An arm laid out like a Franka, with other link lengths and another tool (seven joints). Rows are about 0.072 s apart.
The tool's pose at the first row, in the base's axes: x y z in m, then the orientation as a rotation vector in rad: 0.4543 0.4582 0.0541 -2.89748 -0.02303 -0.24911
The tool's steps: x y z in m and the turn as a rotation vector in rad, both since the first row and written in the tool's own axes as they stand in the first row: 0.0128 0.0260 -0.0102 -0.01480 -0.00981 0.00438; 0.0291 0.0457 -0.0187 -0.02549 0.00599 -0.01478; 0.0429 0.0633 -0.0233 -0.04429 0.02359 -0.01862; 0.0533 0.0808 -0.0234 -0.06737 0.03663 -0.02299; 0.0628 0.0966 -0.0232 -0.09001 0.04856 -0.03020; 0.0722 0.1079 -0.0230 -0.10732 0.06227 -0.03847; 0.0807 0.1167 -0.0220 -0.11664 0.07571 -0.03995; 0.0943 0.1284 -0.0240 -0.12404 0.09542 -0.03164; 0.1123 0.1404 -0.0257 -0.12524 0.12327 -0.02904
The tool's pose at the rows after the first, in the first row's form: 0.4661 0.4305 0.0601 -2.91318 -0.01658 -0.23528; 0.4815 0.4093 0.0665 -2.92283 -0.04055 -0.26257; 0.4949 0.3910 0.0692 -2.93919 -0.04099 -0.29067; 0.5058 0.3740 0.0671 -2.96032 -0.04252 -0.31284; 0.5157 0.3586 0.0649 -2.98116 -0.04853 -0.33409; 0.5254 0.3476 0.0637 -2.99628 -0.05650 -0.35785; 0.5343 0.3392 0.0622 -3.00310 -0.05529 -0.37923; 0.5478 0.3273 0.0637 -3.00622 -0.03846 -0.40803; 0.5656 0.3152 0.0657 -3.00134 -0.02947 -0.44928
